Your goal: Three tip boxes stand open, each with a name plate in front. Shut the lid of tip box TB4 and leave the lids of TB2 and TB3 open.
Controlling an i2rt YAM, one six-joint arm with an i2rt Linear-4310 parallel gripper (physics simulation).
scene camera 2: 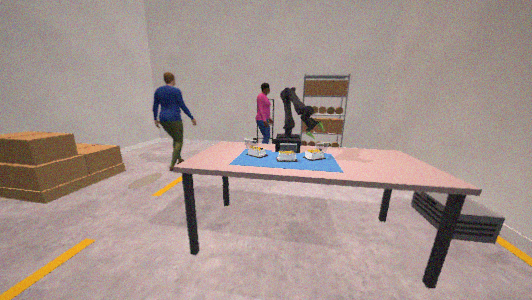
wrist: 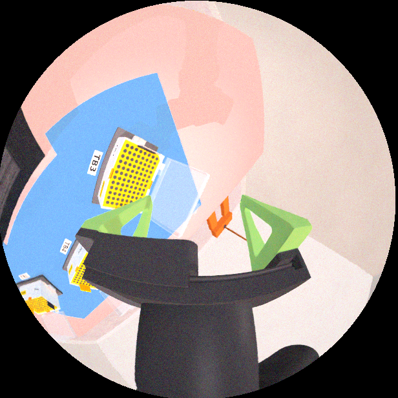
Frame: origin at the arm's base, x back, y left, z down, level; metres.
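Seen in the pictures: gripper, fingertip midpoint: (scene camera 2: 319, 134); arm's base, link origin: (scene camera 2: 287, 136).
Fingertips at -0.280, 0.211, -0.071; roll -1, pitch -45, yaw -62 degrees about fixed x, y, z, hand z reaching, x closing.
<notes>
Offsets run from my fingertips to a thing's top centre, as dx, dy, dz. "pt": to the spot under its first point. Level surfaces: height alone.
Tip box TB3 @[pt -0.077, -0.050, +0.129] (scene camera 2: 315, 155) (wrist: 131, 172) has yellow tips and a clear lid (wrist: 175, 192) standing open. Tip box TB4 @[-0.039, -0.256, +0.125] (scene camera 2: 286, 157) (wrist: 77, 270) is the middle one; its lid @[pt -0.132, -0.257, +0.072] (scene camera 2: 288, 147) stands up open in the scene view and is largely hidden behind my gripper in the wrist view. The third box @[pt -0.023, -0.483, +0.127] (scene camera 2: 257, 152) (wrist: 40, 292) is at the left end in the scene view, its lid open; its plate is too small to read, so by elimination it is TB2. My gripper (scene camera 2: 315, 130) (wrist: 195, 199) is open and empty, above and behind TB3's side of the mat.
The boxes stand on a blue mat @[dz +0.191] (scene camera 2: 260, 164) (wrist: 135, 100) on a pink table @[dz +0.193] (scene camera 2: 400, 170) (wrist: 150, 40). Behind the table are a shelf rack (scene camera 2: 327, 76) and a person in pink (scene camera 2: 263, 107). A person in blue (scene camera 2: 169, 102) walks at the left. An orange object (wrist: 220, 220) shows beyond the table edge.
</notes>
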